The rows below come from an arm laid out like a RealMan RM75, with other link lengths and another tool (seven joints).
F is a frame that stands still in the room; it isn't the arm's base.
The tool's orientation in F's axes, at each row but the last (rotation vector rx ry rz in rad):
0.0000 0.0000 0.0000
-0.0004 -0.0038 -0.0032
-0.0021 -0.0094 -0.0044
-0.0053 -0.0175 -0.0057
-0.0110 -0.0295 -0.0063
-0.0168 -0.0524 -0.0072
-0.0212 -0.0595 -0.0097
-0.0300 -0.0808 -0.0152
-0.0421 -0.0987 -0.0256
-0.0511 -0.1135 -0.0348
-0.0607 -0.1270 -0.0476
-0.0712 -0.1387 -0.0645
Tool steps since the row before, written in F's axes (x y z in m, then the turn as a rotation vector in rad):
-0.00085 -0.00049 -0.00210 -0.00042 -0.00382 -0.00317
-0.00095 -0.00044 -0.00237 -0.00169 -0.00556 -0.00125
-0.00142 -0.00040 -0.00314 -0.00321 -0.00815 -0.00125
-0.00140 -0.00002 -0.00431 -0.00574 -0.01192 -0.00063
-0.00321 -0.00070 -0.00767 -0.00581 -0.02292 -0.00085
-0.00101 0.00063 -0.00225 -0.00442 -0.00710 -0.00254
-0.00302 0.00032 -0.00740 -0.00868 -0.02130 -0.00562
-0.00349 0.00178 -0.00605 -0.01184 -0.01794 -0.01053
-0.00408 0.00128 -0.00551 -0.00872 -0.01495 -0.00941
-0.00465 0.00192 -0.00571 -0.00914 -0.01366 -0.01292
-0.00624 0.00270 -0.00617 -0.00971 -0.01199 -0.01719
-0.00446 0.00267 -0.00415 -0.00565 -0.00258 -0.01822
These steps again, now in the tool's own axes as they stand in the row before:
-0.00085 -0.00049 -0.00210 -0.00042 -0.00382 -0.00317
-0.00096 -0.00044 -0.00237 -0.00168 -0.00556 -0.00125
-0.00145 -0.00040 -0.00313 -0.00319 -0.00816 -0.00124
-0.00148 -0.00001 -0.00428 -0.00568 -0.01195 -0.00059
-0.00343 -0.00064 -0.00758 -0.00569 -0.02295 -0.00093
-0.00113 0.00066 -0.00218 -0.00450 -0.00709 -0.00243
-0.00346 0.00044 -0.00720 -0.00881 -0.02127 -0.00555
-0.00399 0.00190 -0.00569 -0.01240 -0.01781 -0.01009
-0.00463 0.00139 -0.00502 -0.00926 -0.01479 -0.00915
-0.00533 0.00202 -0.00504 -0.01012 -0.01334 -0.01252
-0.00709 0.00273 -0.00516 -0.01130 -0.01146 -0.01657
-0.00515 0.00262 -0.00329 -0.00799 -0.00175 -0.01743

